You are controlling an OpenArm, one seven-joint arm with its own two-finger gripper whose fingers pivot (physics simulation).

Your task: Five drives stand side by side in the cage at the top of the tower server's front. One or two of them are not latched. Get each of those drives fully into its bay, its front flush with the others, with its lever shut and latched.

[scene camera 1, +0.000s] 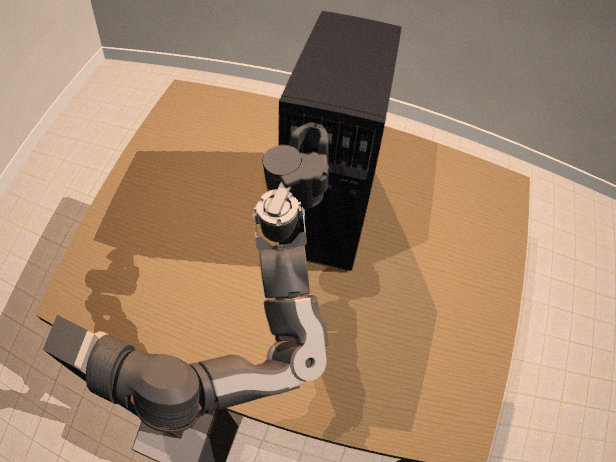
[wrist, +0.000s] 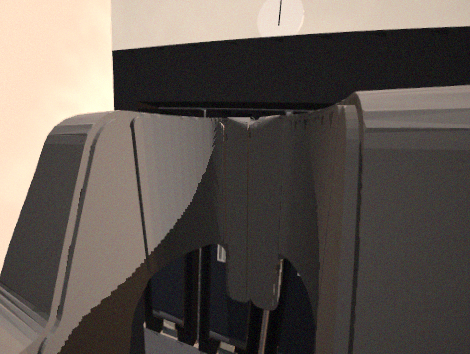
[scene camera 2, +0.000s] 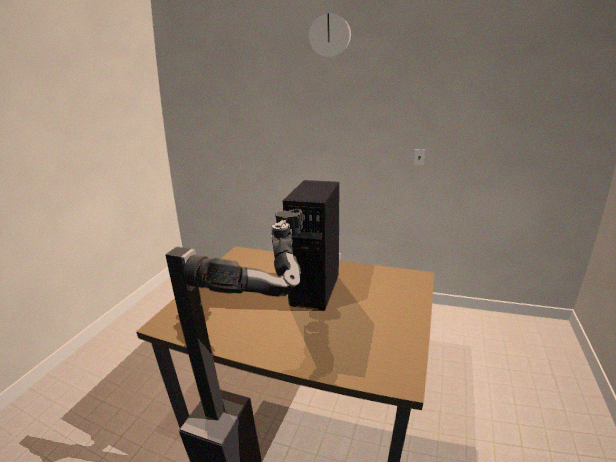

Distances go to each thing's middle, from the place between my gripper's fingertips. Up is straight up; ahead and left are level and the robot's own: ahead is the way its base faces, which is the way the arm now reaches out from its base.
Labels:
The black tower server (scene camera 1: 345, 72) lies 170 mm ahead of my hand, 10 mm to the right of it and 200 mm below it.

